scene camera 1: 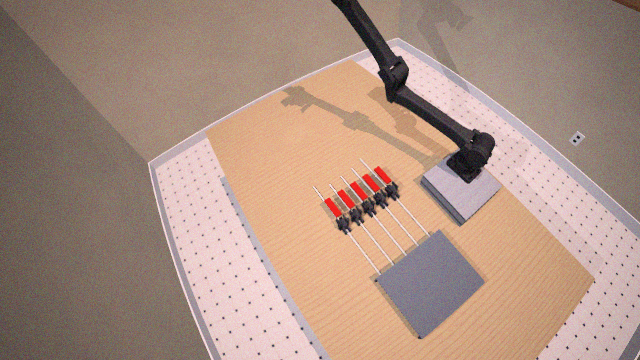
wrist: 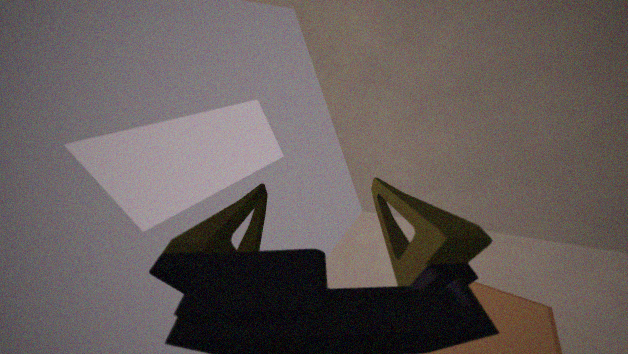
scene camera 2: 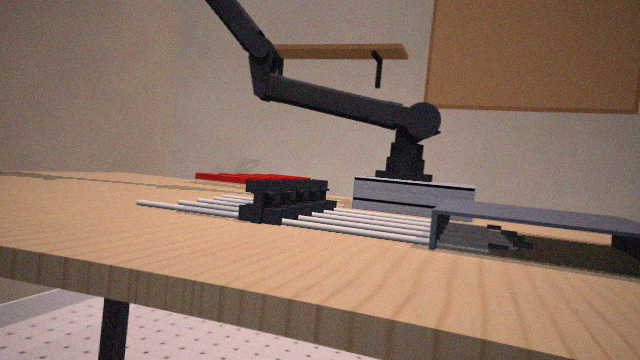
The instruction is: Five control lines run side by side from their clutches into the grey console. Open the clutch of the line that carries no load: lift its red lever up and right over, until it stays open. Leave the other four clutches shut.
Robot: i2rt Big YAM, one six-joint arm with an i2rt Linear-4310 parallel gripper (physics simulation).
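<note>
Several red levers lie flat in a row, pointing away from the console, each at its black clutch. The clutches all look shut. White control lines run from the clutches into the grey console. Their far ends stick out past the levers by differing lengths. Under the console top, scene camera 2 shows dark line ends, too dim to tell apart. My gripper is open and empty, raised away from the levers and facing wall and ceiling; it is out of both scene views.
My arm stands on a grey base block beside the row of levers and the console. Its upper part rises out of both scene views. A wall shelf and a brown board are behind it.
</note>
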